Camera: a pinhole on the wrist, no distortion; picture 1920 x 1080 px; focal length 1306.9 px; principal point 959.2 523.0 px. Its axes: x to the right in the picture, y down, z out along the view. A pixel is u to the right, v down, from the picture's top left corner.
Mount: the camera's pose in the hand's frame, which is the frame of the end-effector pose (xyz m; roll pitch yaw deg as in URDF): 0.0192 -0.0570 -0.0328 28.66 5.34 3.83
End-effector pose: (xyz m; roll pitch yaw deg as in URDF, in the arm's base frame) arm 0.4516 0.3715 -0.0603 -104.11 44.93 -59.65
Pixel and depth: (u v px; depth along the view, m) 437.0 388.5 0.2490
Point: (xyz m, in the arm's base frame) 0.6831 0.4233 0.0844
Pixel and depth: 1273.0 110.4 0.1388
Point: 0.6129 0.2963 -0.0108
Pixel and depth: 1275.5 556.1 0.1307
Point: 0.5984 0.3294 -0.0422
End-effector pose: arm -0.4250 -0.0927 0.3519 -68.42 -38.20 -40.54
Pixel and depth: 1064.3 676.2 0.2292
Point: -0.4053 0.0409 0.5453
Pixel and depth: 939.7 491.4 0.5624
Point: -0.4117 0.2876 0.7743
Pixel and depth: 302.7 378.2 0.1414
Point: -0.5034 0.0154 0.4602
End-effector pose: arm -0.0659 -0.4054 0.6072 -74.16 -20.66 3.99
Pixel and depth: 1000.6 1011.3 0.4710
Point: -0.1015 0.0030 0.8668
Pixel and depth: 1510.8 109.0 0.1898
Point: -0.0307 -0.3627 0.8496
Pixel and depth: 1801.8 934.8 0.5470
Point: 0.2091 0.0522 1.0118
